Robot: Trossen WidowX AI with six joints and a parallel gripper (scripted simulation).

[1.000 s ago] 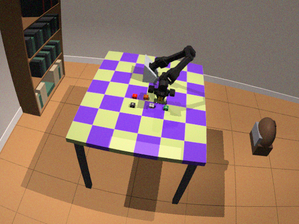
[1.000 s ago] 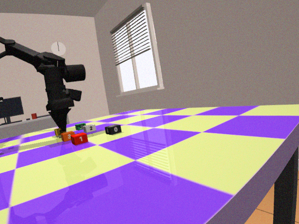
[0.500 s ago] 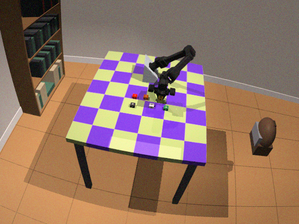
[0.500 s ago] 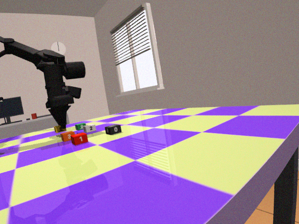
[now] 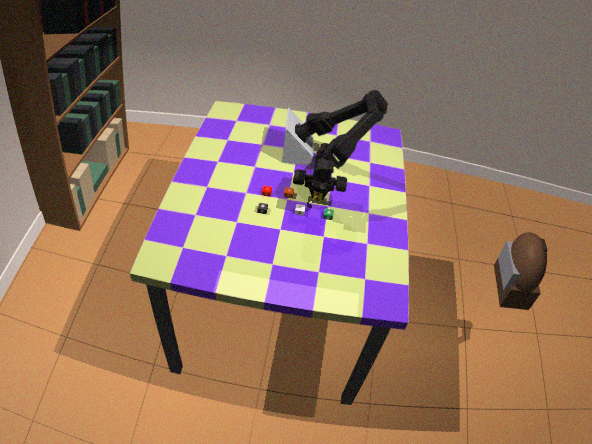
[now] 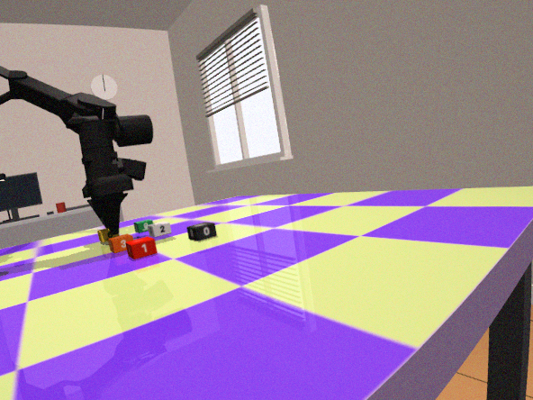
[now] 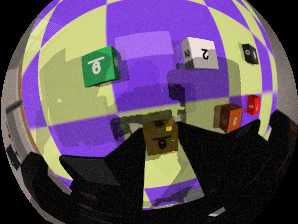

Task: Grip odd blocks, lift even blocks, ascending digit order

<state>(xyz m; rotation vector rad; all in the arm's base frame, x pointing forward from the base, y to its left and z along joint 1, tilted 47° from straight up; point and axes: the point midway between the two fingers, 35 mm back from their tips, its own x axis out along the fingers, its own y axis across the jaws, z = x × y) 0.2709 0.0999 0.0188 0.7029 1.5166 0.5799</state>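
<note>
My gripper tip is 70 mm short of the green block and 40 mm to the right of it. Also, from my gripper tip: orange block marked 3: 20 mm behind, 100 mm to the right; then yellow block: 10 mm behind; then white block marked 2: 70 mm ahead, 60 mm to the right.
</note>
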